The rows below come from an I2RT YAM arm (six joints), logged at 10 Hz.
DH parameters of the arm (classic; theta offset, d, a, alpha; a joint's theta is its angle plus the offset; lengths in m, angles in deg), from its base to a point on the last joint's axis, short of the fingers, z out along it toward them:
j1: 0 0.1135 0.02 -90
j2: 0 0 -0.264 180
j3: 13.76 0 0.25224 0
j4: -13.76 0 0.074 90
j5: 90 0 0 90
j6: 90 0.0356 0 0
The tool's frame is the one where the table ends.
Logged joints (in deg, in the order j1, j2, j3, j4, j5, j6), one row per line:
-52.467 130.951 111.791 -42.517 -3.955 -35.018
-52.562 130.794 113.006 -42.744 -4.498 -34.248
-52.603 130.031 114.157 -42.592 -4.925 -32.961
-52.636 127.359 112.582 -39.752 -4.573 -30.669
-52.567 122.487 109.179 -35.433 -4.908 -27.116
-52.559 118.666 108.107 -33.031 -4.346 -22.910
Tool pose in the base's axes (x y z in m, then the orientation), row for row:
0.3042 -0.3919 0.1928 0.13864 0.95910 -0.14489 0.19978
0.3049 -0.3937 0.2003 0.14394 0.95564 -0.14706 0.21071
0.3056 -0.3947 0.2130 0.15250 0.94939 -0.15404 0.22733
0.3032 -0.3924 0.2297 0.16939 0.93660 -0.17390 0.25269
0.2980 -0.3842 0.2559 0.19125 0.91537 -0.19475 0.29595
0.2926 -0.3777 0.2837 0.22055 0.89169 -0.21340 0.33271
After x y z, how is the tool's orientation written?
As a quaternion, x y z w.
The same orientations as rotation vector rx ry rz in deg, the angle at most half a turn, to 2 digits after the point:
22.21 153.63 -23.21
22.92 152.18 -23.42
24.07 149.86 -24.32
26.39 145.91 -27.09
29.15 139.50 -29.68
33.01 133.45 -31.94

